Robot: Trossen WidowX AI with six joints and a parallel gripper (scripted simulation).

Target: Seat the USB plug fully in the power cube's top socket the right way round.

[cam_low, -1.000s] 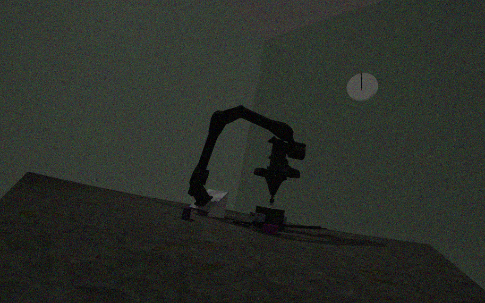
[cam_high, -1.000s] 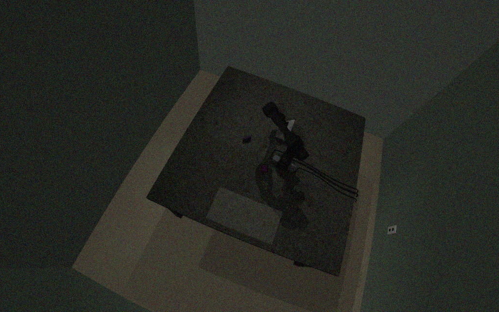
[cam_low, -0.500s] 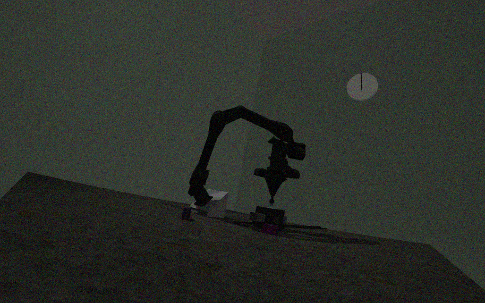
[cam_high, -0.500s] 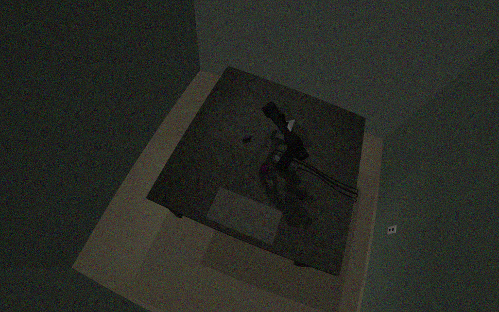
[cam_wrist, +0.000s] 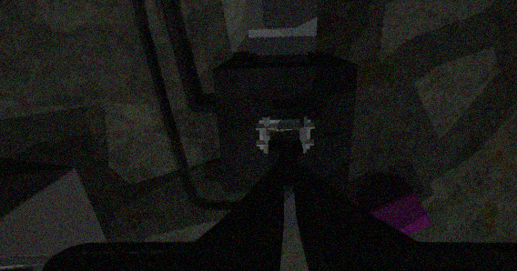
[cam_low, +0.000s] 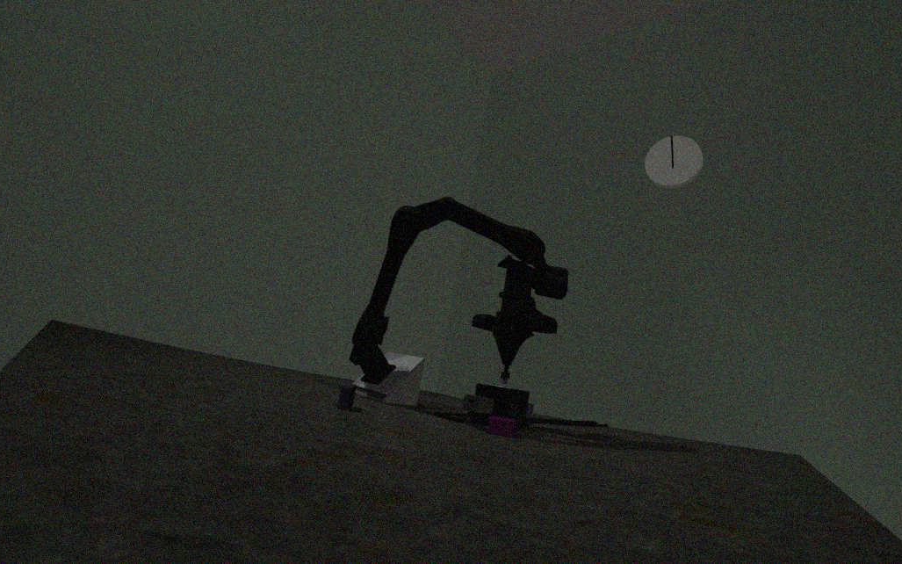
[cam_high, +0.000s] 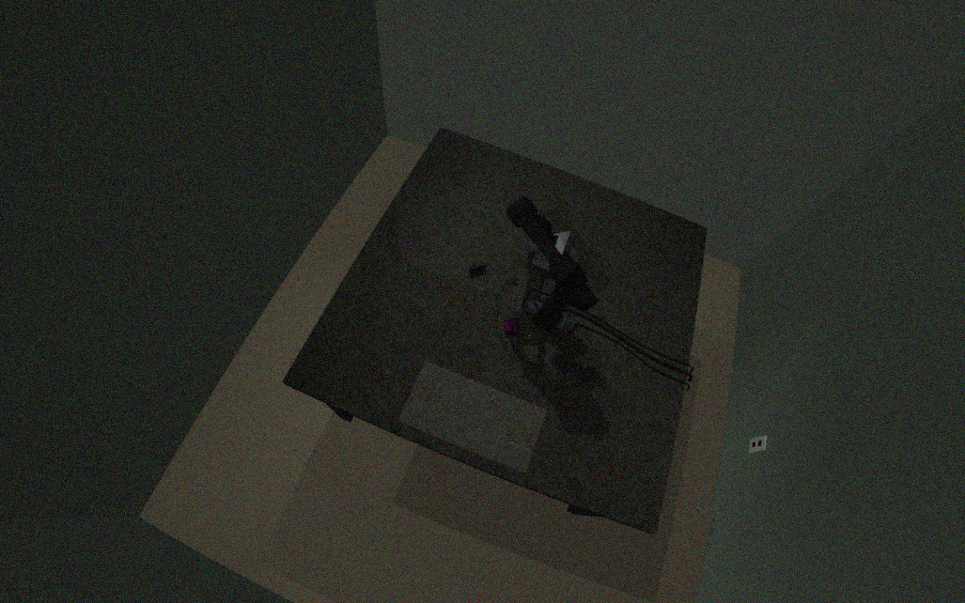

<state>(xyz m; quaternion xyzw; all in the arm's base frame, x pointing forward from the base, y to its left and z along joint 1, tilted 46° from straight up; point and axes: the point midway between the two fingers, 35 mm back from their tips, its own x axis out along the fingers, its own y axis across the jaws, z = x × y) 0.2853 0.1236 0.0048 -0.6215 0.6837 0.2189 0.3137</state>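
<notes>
Now: the dark USB plug 20 mm below my gripper tip. Also, from my gripper tip: magenta block: 110 mm to the right, 110 mm below, 80 mm ahead; then USB socket: 50 mm below.
</notes>
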